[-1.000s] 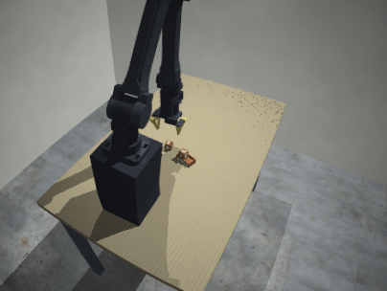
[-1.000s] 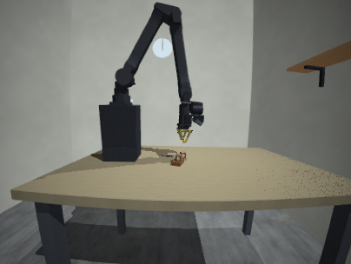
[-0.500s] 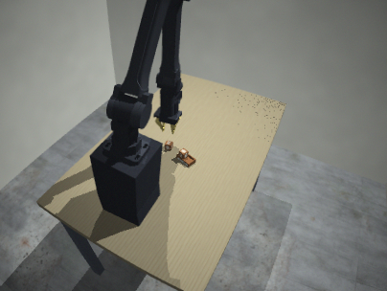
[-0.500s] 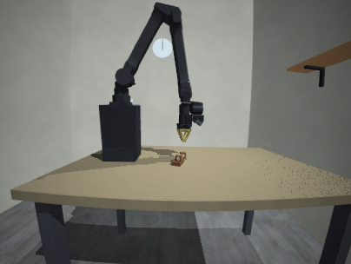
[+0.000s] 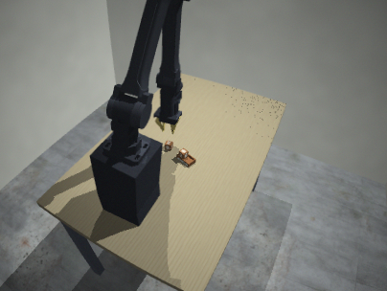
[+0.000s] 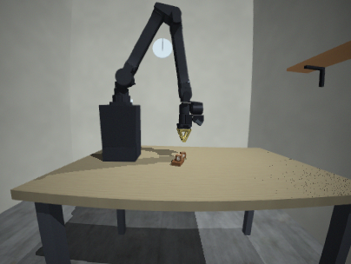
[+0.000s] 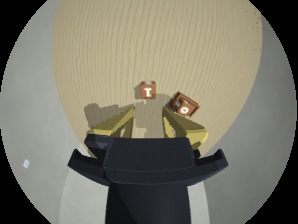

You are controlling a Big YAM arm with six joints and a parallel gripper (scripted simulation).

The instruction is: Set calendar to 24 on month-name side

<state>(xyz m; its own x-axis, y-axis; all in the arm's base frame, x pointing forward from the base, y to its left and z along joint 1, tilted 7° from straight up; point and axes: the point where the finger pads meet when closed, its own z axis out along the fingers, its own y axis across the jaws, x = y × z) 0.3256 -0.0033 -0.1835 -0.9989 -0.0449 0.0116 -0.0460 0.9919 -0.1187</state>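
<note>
The brown digit cube is 80 mm below my hand. From my hand the other things lie so: brown tray 40 mm behind, 100 mm to the right, 90 mm below.
</note>
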